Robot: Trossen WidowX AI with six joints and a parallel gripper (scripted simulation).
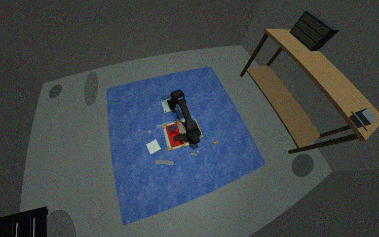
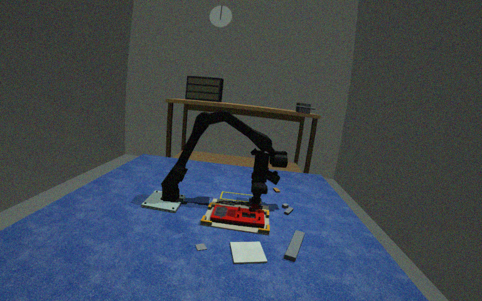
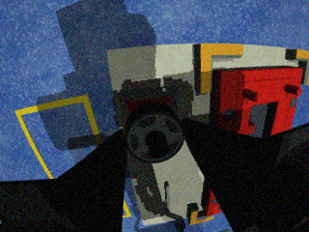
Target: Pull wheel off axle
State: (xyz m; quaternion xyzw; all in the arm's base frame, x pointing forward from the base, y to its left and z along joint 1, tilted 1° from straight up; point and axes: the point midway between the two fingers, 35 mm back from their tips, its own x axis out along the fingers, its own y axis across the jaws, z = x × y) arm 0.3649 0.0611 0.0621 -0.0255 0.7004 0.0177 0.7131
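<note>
My gripper tip is right at the dark round wheel. Round my gripper tip: axle right at my gripper tip; then white square plate 320 mm to the right, 30 mm below, 10 mm behind; then grey bar 250 mm to the right, 150 mm ahead, 30 mm below.
</note>
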